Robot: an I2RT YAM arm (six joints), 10 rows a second.
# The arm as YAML. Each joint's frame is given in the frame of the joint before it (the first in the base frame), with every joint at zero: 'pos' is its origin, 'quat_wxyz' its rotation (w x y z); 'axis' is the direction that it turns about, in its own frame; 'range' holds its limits. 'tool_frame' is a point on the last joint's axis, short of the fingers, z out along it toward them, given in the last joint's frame.
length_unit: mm
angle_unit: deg
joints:
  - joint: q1
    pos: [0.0, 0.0, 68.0]
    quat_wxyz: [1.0, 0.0, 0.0, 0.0]
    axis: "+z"
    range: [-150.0, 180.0]
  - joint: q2
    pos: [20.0, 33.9, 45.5]
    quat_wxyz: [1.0, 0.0, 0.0, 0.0]
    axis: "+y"
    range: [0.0, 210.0]
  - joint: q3
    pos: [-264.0, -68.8, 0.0]
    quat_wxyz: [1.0, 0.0, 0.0, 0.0]
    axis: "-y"
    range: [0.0, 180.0]
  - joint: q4
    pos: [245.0, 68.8, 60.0]
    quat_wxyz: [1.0, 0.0, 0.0, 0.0]
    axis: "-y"
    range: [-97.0, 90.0]
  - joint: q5
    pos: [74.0, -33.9, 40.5]
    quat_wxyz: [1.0, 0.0, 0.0, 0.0]
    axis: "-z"
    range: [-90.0, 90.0]
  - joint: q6
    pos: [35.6, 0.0, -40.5]
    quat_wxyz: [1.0, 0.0, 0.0, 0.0]
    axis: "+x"
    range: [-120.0, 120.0]
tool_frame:
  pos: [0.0, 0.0, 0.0]
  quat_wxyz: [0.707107, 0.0, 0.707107, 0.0]
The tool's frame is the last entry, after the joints.
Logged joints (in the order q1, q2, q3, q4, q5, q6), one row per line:
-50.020, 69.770, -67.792, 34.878, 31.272, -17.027
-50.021, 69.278, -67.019, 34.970, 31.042, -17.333
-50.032, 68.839, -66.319, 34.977, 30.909, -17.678
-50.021, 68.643, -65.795, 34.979, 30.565, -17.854
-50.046, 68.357, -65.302, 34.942, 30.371, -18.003
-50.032, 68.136, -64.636, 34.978, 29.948, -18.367
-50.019, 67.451, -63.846, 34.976, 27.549, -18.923
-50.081, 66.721, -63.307, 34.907, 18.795, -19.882
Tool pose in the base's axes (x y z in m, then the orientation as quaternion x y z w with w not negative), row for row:
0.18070, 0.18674, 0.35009, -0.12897, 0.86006, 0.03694, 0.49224
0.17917, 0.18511, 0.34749, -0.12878, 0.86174, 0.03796, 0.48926
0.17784, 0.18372, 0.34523, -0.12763, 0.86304, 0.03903, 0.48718
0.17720, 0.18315, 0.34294, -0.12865, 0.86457, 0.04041, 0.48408
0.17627, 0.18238, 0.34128, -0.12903, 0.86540, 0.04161, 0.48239
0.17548, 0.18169, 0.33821, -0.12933, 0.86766, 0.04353, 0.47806
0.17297, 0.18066, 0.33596, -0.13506, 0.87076, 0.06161, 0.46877
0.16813, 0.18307, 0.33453, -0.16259, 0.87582, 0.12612, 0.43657
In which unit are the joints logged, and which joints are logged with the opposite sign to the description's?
The joints are logged in degrees. Opposite sign: q1, q3, q4, q6.
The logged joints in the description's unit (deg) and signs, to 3 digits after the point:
50.020, 69.770, 67.792, -34.878, 31.272, 17.027
50.021, 69.278, 67.019, -34.970, 31.042, 17.333
50.032, 68.839, 66.319, -34.977, 30.909, 17.678
50.021, 68.643, 65.795, -34.979, 30.565, 17.854
50.046, 68.357, 65.302, -34.942, 30.371, 18.003
50.032, 68.136, 64.636, -34.978, 29.948, 18.367
50.019, 67.451, 63.846, -34.976, 27.549, 18.923
50.081, 66.721, 63.307, -34.907, 18.795, 19.882

